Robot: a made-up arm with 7 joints. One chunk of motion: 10 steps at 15 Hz.
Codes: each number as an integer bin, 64 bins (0 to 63) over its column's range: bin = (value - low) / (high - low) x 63, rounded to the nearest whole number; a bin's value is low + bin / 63 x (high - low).
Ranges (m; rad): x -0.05..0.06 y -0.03..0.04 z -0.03..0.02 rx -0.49..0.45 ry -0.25..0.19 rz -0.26..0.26
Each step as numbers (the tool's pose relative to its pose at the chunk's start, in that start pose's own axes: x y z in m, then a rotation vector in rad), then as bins.
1 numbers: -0.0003 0.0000 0.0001 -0.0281 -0.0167 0.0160
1 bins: 28 27 38 31 33 33
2 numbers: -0.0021 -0.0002 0.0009 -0.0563 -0.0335 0.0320
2 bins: 27 27 39 29 31 35
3 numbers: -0.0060 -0.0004 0.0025 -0.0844 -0.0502 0.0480
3 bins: 25 27 41 27 29 37
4 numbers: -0.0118 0.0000 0.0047 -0.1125 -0.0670 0.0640
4 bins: 22 27 44 25 26 39
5 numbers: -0.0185 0.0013 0.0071 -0.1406 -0.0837 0.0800
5 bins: 18 28 47 23 24 41
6 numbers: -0.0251 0.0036 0.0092 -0.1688 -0.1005 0.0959
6 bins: 14 30 49 22 21 43
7 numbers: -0.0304 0.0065 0.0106 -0.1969 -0.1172 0.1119
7 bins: 11 33 51 20 19 45
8 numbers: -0.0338 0.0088 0.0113 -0.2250 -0.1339 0.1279
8 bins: 9 35 52 18 17 47
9 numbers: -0.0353 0.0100 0.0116 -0.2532 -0.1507 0.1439
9 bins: 8 36 52 16 14 49
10 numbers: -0.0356 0.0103 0.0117 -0.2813 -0.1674 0.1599
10 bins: 8 36 53 14 12 51
